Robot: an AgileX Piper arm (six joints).
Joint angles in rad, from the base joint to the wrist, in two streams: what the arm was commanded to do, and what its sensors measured. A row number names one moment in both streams.
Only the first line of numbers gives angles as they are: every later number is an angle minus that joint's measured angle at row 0.
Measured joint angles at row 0: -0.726 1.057 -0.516 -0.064 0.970 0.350
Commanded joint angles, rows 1 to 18: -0.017 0.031 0.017 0.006 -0.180 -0.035; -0.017 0.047 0.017 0.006 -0.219 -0.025; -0.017 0.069 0.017 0.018 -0.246 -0.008; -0.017 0.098 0.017 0.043 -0.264 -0.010; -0.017 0.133 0.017 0.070 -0.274 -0.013; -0.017 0.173 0.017 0.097 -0.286 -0.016; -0.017 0.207 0.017 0.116 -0.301 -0.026; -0.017 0.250 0.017 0.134 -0.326 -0.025; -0.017 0.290 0.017 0.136 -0.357 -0.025; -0.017 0.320 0.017 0.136 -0.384 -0.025; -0.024 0.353 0.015 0.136 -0.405 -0.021; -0.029 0.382 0.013 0.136 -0.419 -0.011; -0.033 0.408 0.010 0.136 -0.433 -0.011; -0.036 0.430 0.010 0.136 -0.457 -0.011; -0.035 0.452 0.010 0.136 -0.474 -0.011; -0.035 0.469 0.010 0.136 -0.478 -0.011; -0.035 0.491 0.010 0.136 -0.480 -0.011; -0.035 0.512 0.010 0.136 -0.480 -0.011
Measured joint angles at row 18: -0.027 0.448 0.011 0.130 -0.445 -0.011
